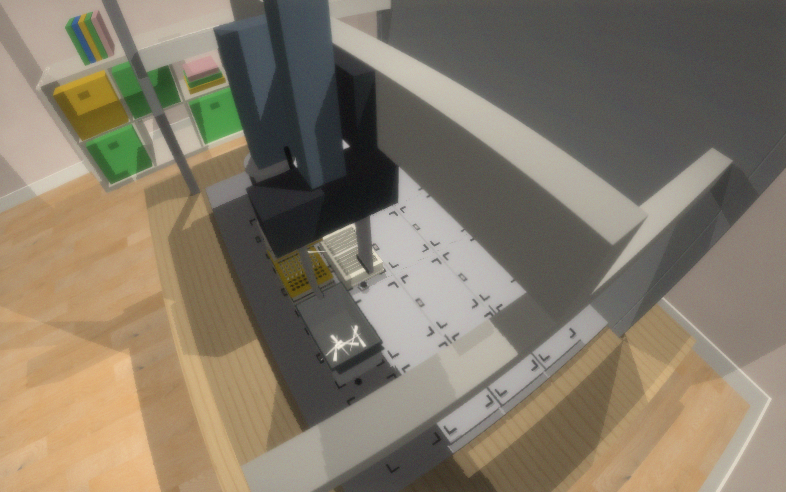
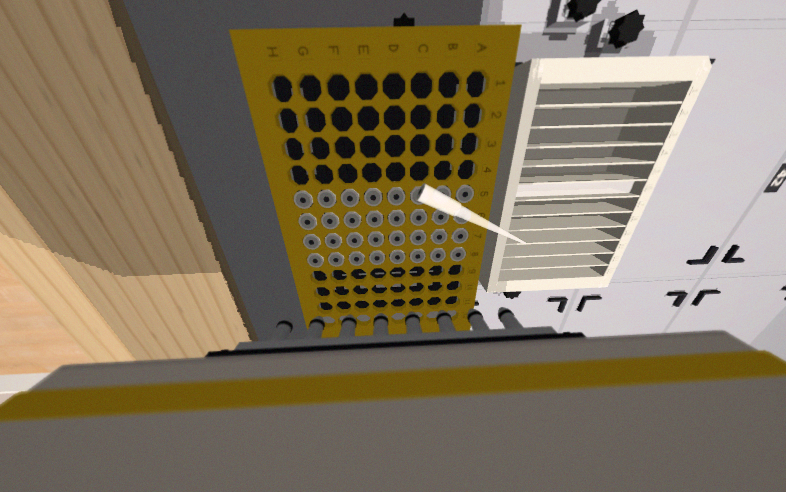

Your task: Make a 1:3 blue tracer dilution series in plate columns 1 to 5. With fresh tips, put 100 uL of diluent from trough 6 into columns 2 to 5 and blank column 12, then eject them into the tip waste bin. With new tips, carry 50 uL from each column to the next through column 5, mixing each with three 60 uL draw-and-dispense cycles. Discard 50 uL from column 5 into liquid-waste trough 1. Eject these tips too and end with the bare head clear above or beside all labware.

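Note:
The pipetting head is above the yellow tip rack. Its dark nozzles look bare, near the rack's column 12 end. Rack columns 1 to 4 and 9 to 11 are empty; columns 5 to 8 hold tips; column 12 shows grey shapes, partly hidden. A loose white tip lies across the rack toward the trough reservoir. Used tips lie in the grey waste bin. The parked gripper has its fingers apart, empty. The plate does not show.
A pale frame beam crosses the front, and another pale beam runs along the right. A post stands at the back left before a shelf unit with coloured boxes. Wooden table edging borders the dark deck strip.

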